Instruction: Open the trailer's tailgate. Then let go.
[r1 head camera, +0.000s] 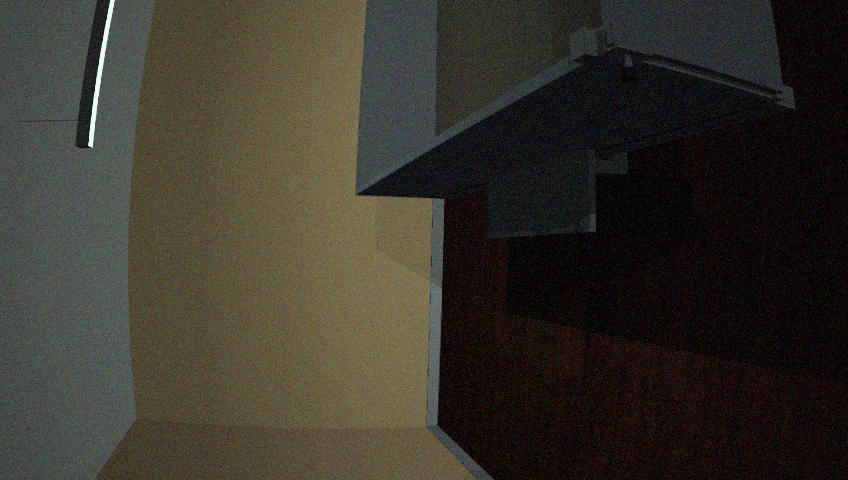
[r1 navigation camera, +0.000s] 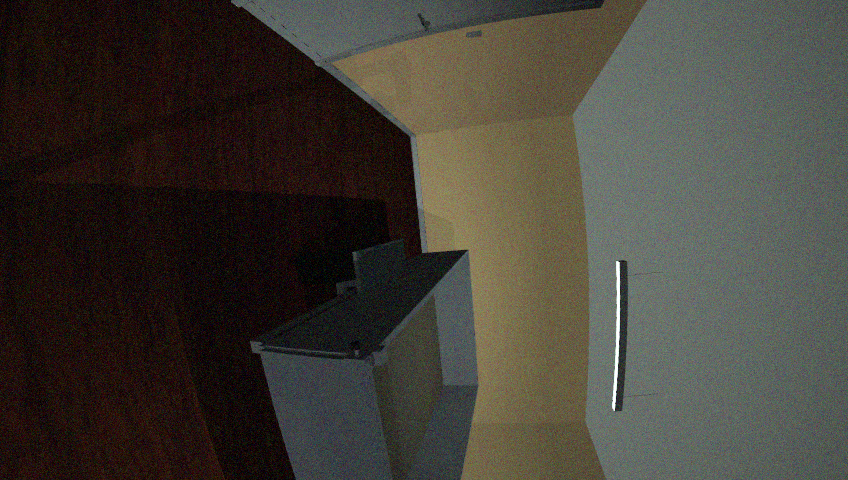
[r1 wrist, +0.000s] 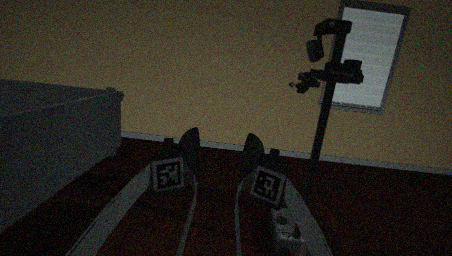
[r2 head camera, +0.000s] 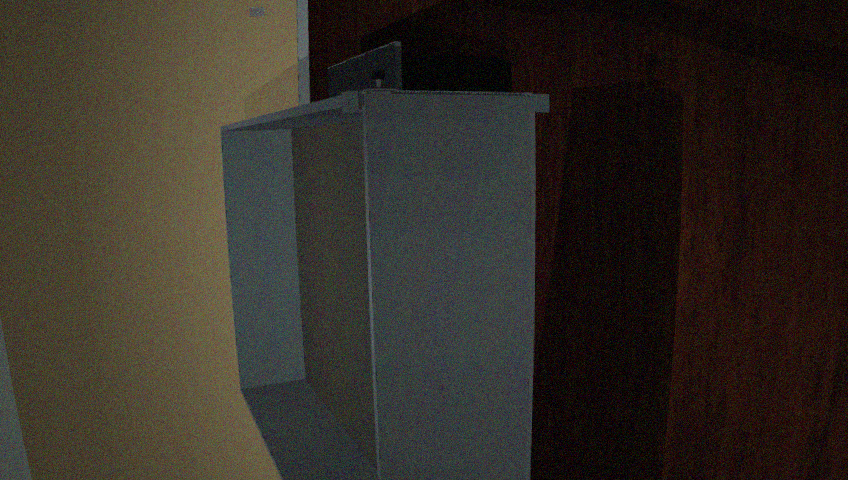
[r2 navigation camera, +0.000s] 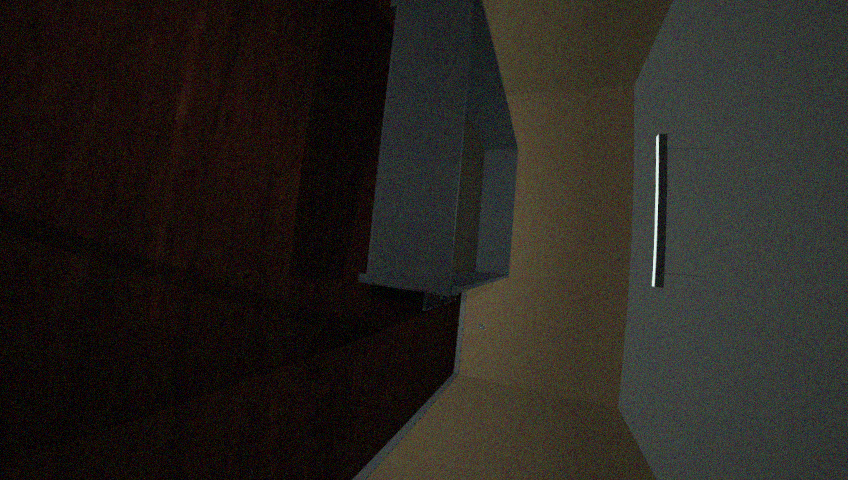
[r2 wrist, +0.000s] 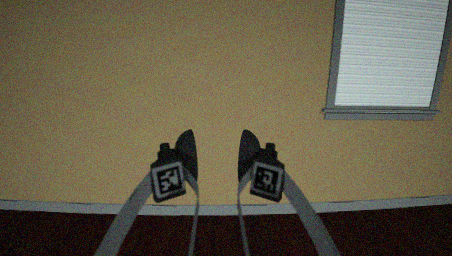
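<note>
The grey trailer (r1 head camera: 690, 35) (r1 navigation camera: 327, 410) (r1 wrist: 60, 160) (r2 head camera: 452, 267) (r2 navigation camera: 416, 178) is an open-topped box; the head and navigation views are turned sideways. Its dark tailgate (r1 head camera: 505, 130) (r1 navigation camera: 392, 303) looks upright across the trailer's end, with a small latch (r1 head camera: 628, 66) (r1 navigation camera: 355, 347) near one upper corner. In the r2 head view that end is seen nearly edge-on. The r1 gripper (r1 wrist: 221, 145) is open and empty, to the right of the trailer in its wrist view and apart from it. The r2 gripper (r2 wrist: 218, 147) is open and empty, facing a wall; the trailer does not show there.
A flat panel (r1 head camera: 541, 196) (r1 navigation camera: 379, 264) (r2 head camera: 365, 68) juts out near the trailer's tailgate end. The other robot's mast (r1 wrist: 326, 100) stands right of the r1 gripper, its pale base (r1 wrist: 287, 232) partly behind a finger. A wall window (r1 wrist: 370, 57) (r2 wrist: 387, 55) shows in both wrist views.
</note>
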